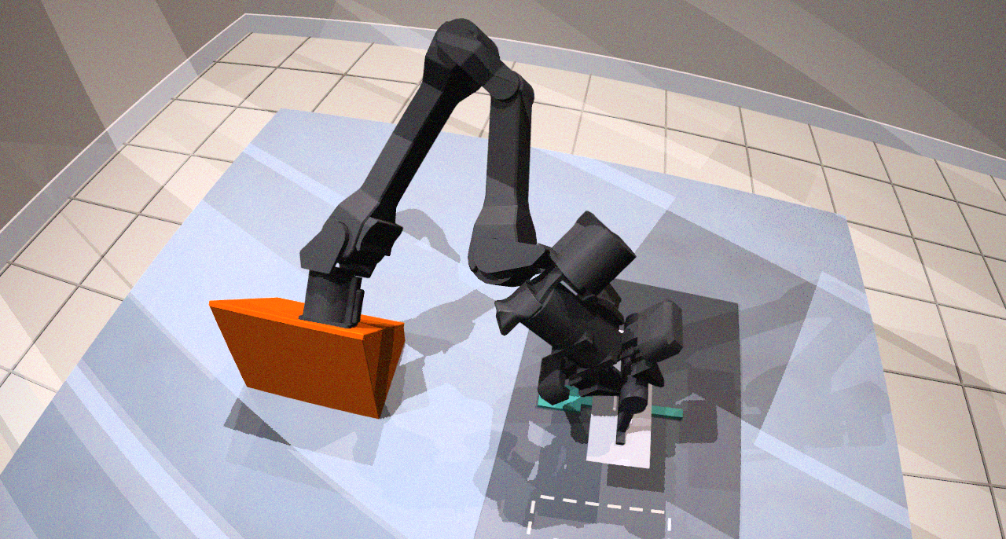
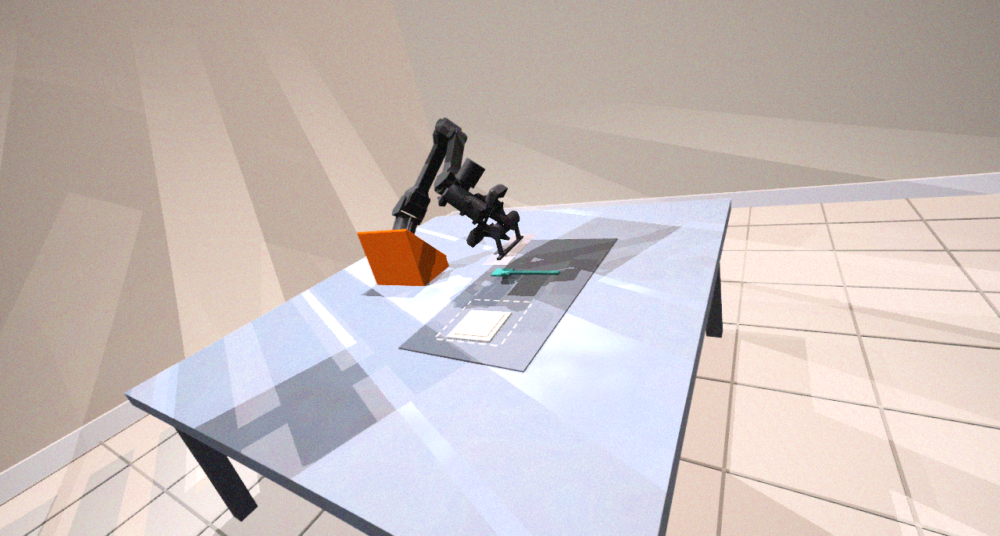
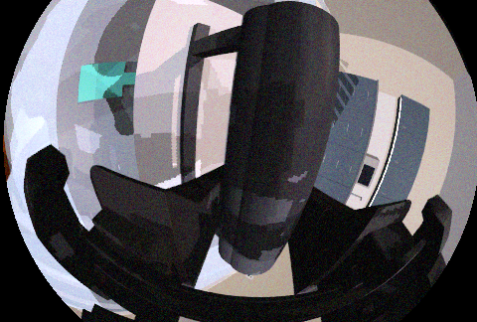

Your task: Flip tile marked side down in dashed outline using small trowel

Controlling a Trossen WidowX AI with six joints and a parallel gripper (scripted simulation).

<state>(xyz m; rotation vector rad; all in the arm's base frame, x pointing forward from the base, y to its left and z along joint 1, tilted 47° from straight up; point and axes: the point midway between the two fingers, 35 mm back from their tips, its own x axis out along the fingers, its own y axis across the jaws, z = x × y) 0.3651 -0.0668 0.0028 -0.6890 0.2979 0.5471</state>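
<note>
The teal trowel lies 4 cm behind my gripper tip, 6 cm to the left of it and 14 cm below it. The rest, counted from my gripper tip: tile (4 cm behind, 21 cm to the right, 14 cm below); dark mat (1 cm to the right, 17 cm below).
</note>
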